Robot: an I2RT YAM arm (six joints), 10 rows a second.
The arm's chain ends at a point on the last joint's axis. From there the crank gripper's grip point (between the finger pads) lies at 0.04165 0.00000 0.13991 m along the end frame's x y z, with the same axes.
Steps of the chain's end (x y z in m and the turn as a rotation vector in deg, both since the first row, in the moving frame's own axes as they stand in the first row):
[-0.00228, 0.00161, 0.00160, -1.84, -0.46, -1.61]
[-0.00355, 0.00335, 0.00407, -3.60, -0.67, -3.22]
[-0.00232, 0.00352, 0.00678, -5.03, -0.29, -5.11]
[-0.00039, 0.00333, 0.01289, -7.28, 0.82, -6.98]
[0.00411, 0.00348, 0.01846, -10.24, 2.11, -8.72]
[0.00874, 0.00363, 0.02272, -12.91, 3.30, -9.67]
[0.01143, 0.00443, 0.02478, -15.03, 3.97, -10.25]
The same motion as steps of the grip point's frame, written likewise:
[-0.00336, 0.00495, 0.00188, -1.84, -0.46, -1.61]
[-0.00501, 0.00985, 0.00434, -3.60, -0.67, -3.22]
[-0.00265, 0.01211, 0.00661, -5.03, -0.29, -5.11]
[0.00237, 0.01581, 0.01148, -7.28, 0.82, -6.98]
[0.01060, 0.02144, 0.01519, -10.24, 2.11, -8.72]
[0.01867, 0.02685, 0.01738, -12.91, 3.30, -9.67]
[0.02345, 0.03193, 0.01781, -15.03, 3.97, -10.25]

